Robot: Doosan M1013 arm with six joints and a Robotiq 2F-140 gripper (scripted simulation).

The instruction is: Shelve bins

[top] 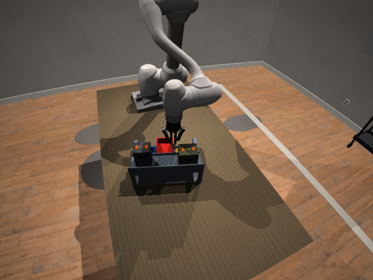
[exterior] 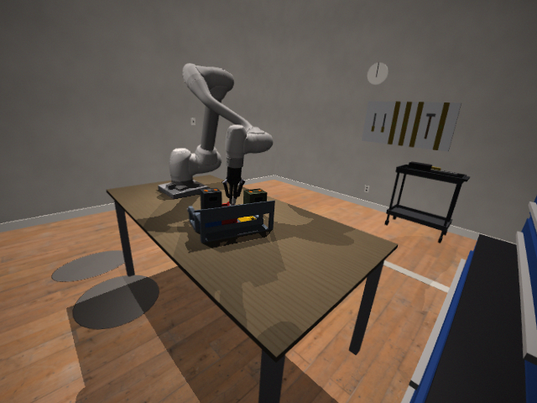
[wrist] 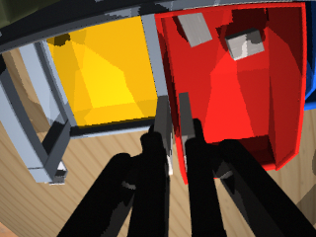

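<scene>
The red bin is 30 mm behind my hand, 40 mm to the right of it and 40 mm below it. From my hand the other things lie so: green toolbox (160 mm ahead, 60 mm above); then dark box (60 mm ahead, 210 mm to the right, 70 mm above); then blue bin (30 mm behind, 160 mm to the right, 50 mm below).
</scene>
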